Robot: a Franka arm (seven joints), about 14 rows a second.
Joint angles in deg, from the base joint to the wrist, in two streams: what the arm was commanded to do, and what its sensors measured. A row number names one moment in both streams.
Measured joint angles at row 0:
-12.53 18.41 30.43 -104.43 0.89 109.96 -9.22
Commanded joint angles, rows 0 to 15:
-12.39 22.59 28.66 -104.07 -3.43 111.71 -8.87
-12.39 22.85 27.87 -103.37 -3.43 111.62 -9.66
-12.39 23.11 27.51 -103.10 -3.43 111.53 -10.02
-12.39 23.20 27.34 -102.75 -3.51 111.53 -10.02
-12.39 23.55 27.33 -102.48 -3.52 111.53 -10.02
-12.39 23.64 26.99 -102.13 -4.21 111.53 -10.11
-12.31 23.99 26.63 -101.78 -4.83 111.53 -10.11
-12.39 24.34 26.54 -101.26 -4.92 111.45 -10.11
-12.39 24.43 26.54 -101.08 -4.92 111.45 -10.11
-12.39 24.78 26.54 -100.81 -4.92 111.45 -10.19
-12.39 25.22 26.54 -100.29 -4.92 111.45 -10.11
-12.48 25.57 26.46 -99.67 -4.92 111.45 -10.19
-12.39 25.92 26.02 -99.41 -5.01 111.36 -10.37
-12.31 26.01 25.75 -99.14 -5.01 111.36 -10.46
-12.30 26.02 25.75 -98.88 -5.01 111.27 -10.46
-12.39 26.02 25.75 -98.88 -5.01 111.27 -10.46
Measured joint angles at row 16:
-12.58 22.69 26.80 -98.61 -0.79 109.84 -11.40
